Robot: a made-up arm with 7 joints.
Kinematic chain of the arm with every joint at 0, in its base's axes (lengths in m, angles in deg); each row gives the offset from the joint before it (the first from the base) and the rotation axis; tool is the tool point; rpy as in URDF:
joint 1: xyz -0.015 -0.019 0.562 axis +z
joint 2: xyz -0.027 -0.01 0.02 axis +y
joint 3: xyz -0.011 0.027 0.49 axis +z
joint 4: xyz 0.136 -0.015 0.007 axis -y
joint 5: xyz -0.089 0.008 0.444 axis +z
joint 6: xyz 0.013 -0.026 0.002 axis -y
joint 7: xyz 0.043 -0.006 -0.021 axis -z
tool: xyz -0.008 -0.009 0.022 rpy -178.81 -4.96 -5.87
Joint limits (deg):
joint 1: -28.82..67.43
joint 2: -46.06..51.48
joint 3: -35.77..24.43
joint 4: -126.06..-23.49
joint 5: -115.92..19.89
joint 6: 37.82..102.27
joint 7: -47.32..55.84
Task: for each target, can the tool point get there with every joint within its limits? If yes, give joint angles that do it. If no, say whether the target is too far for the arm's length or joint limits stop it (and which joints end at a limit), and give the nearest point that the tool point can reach.
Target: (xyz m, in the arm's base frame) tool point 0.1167 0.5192 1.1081
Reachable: yes | joints 56.18 -4.96 19.68 -105.04 -42.56 96.19 26.58
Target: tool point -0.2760 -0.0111 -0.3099
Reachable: no: joint limits stop it (at a limit: joint 1, joint 2, joint 4, joint 5, joint 7) | nearest point -0.0094 0.4955 0.3383 | short by 0.865 m
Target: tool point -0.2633 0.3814 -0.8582
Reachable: no: too far | nearest point 0.0235 0.5096 0.3218 | short by 1.221 m
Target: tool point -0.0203 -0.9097 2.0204
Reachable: no: too far | nearest point -0.0522 -0.5594 1.4591 | short by 0.662 m
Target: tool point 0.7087 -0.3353 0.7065
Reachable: yes | joints -14.12 32.99 -10.57 -100.16 -92.43 69.53 -26.83
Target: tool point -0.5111 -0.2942 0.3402
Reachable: no: joint limits stop it (at a limit: joint 1, joint 2, joint 3, joint 4, joint 6, joint 7) | nearest point 0.1904 -0.5073 0.4187 | short by 0.737 m
